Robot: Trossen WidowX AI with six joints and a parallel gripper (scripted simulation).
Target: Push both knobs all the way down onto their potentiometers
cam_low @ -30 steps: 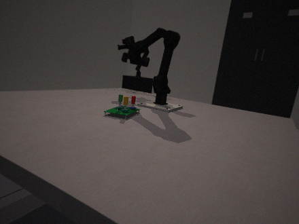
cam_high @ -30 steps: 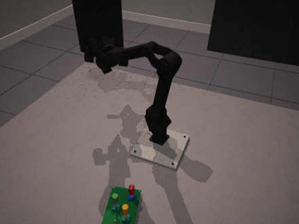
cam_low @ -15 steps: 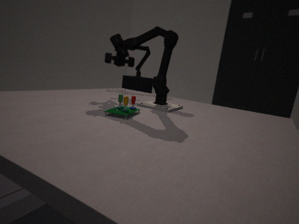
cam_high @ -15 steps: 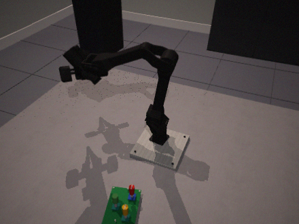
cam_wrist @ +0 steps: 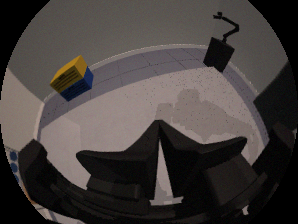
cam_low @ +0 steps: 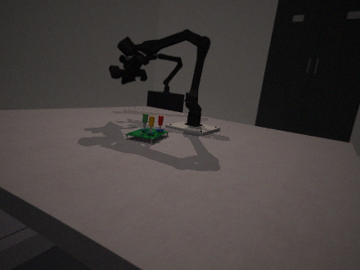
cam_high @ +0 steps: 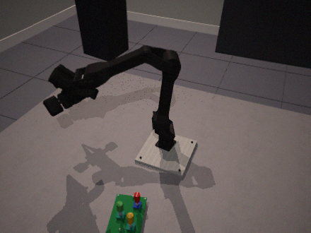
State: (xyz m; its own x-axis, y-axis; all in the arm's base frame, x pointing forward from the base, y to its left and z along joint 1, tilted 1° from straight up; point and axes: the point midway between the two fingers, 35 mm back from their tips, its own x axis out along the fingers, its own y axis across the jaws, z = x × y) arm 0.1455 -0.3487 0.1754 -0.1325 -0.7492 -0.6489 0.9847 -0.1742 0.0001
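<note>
Now: the red knob 150 mm ahead of my gripper tip, 440 mm to the left of it and 100 mm below it. From my gripper tip the other things lie so: orange knob 220 mm ahead, 460 mm to the left, 100 mm below.
</note>
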